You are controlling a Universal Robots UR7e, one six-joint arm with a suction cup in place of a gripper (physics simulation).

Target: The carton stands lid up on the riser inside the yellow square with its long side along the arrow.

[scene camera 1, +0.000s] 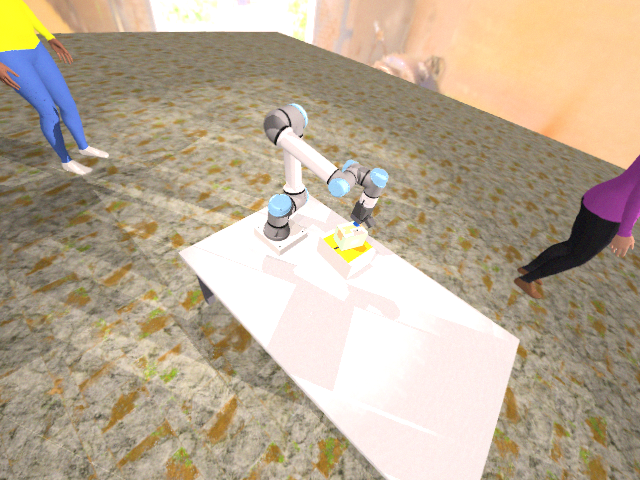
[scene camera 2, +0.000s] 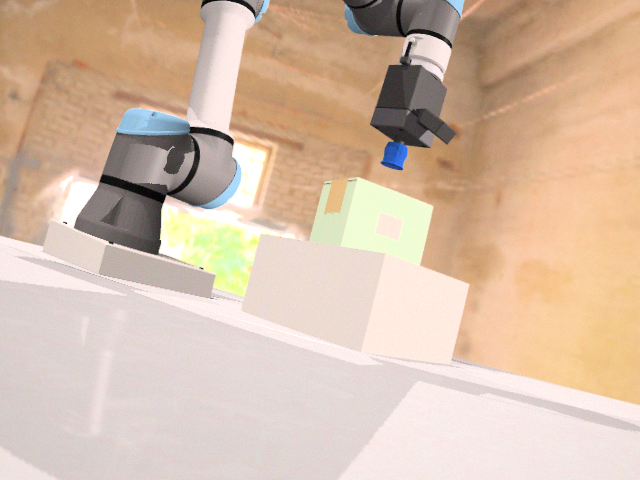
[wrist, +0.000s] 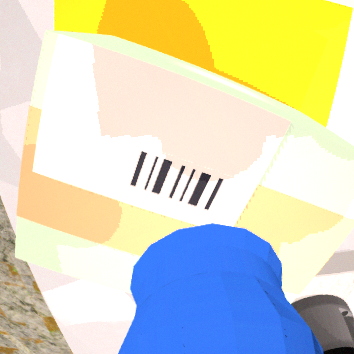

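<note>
The pale green carton [scene camera 1: 350, 238] [scene camera 2: 361, 217] [wrist: 40, 242] stands upright on the riser [scene camera 1: 334, 261] [scene camera 2: 310, 289], with tape and a barcode label on its top face. The yellow square [scene camera 1: 349, 254] [wrist: 280, 45] shows around part of the carton in scene camera 1 and along one long side in the wrist view. A small dark mark [scene camera 1: 336, 248] shows beside the carton; the rest of the arrow is hidden, so I cannot tell the exact alignment. My blue suction cup [scene camera 1: 356, 224] [scene camera 2: 392, 167] [wrist: 207, 260] is open and empty, a small gap above the carton.
The riser stands on the white table [scene camera 1: 392, 356] [scene camera 2: 180, 392], near the arm's base plate [scene camera 1: 281, 243] [scene camera 2: 155, 276]. A person in yellow and blue [scene camera 1: 51, 87] stands at the far left. A person in purple and black [scene camera 1: 578, 227] is at the right, beyond the table.
</note>
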